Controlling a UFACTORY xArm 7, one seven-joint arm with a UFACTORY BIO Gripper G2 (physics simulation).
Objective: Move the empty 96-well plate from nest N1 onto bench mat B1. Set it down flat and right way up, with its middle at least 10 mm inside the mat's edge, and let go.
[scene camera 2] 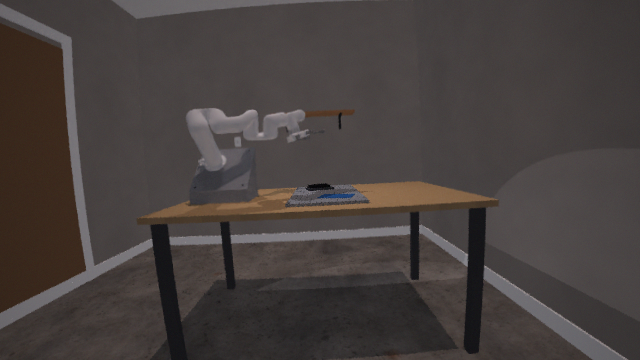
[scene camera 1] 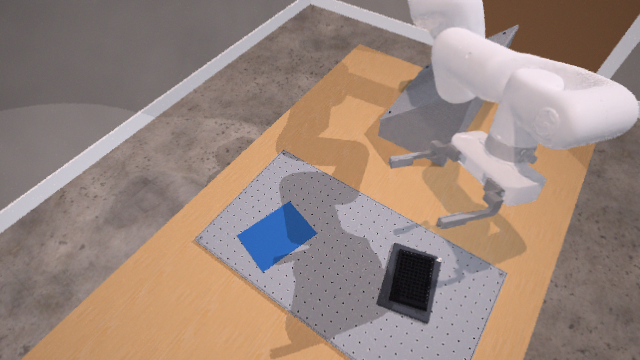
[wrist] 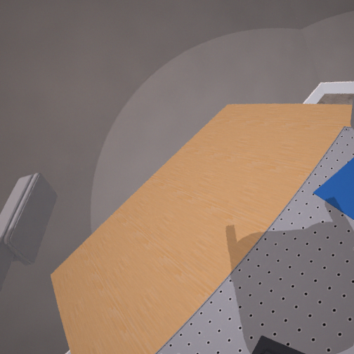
Scene:
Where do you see a dark grey nest N1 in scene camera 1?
At 405, 310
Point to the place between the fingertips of the gripper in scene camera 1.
411, 190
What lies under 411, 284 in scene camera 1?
A black 96-well plate.

